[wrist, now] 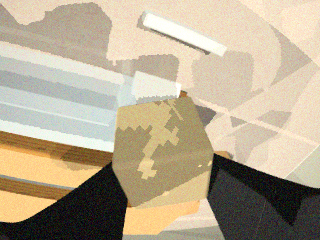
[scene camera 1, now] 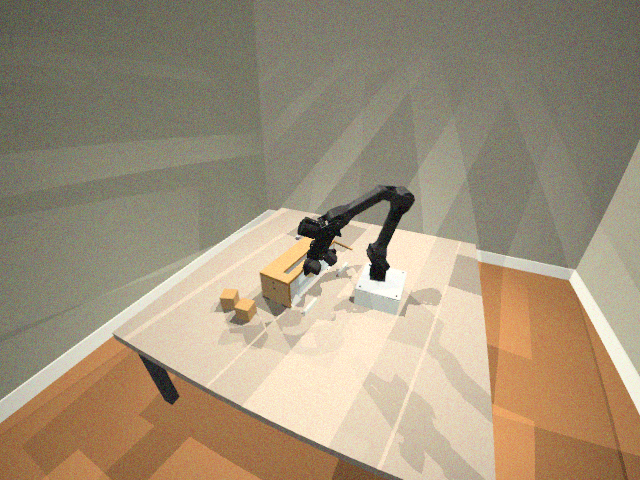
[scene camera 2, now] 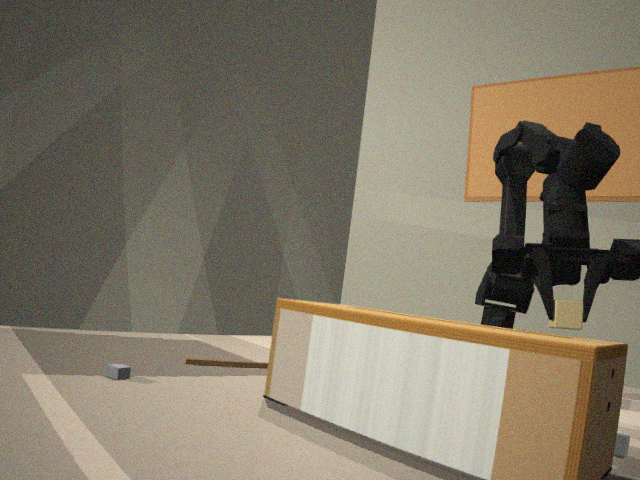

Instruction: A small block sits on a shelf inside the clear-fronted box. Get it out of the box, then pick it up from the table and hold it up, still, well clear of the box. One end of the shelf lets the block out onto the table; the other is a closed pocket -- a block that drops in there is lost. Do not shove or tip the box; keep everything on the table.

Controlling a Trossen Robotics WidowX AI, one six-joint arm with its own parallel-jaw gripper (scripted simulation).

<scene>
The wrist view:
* my gripper: 162,162
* tan block: 162,156
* wooden box: 65,112
</scene>
